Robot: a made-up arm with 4 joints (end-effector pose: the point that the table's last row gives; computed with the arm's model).
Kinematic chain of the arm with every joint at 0, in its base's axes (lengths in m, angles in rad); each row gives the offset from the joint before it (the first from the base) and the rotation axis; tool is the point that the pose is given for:
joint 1: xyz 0 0 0.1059 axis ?
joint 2: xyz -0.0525 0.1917 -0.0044 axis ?
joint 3: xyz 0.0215 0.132 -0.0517 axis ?
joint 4: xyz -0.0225 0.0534 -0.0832 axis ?
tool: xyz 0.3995 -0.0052 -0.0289
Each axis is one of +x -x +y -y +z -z.
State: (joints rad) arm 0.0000 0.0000 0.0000 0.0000
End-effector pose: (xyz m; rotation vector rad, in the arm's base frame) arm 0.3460 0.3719 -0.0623 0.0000 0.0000 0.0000
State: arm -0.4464 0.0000 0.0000 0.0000
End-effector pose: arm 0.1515 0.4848 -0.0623 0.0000 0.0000 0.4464
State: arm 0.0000 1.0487 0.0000 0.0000
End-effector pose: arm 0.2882 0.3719 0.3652 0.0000 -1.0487 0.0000
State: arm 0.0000 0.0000 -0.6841 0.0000
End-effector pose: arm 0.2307 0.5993 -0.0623 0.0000 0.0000 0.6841
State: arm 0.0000 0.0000 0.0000 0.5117
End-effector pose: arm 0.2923 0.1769 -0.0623 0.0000 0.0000 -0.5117
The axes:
joint 1: -z
joint 2: -y
joint 3: -z
joint 4: -z

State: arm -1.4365 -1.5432 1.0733 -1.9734
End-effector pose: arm -0.7004 -0.1149 -0.2130 -0.4952 1.8020 1.7676
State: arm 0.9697 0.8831 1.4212 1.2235
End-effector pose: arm 0.0790 0.1819 -0.2209 -0.8820 0.7945 2.4416
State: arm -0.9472 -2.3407 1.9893 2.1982
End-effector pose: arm -0.5967 0.3194 0.2990 1.5525 2.3997 1.2084
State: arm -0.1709 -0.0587 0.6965 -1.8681
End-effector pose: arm 0.0074 0.7575 -0.0737 0.0304 0.0556 1.3421
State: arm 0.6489 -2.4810 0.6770 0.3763
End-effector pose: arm -0.2490 0.2261 0.0894 -0.5271 2.5714 -0.6768
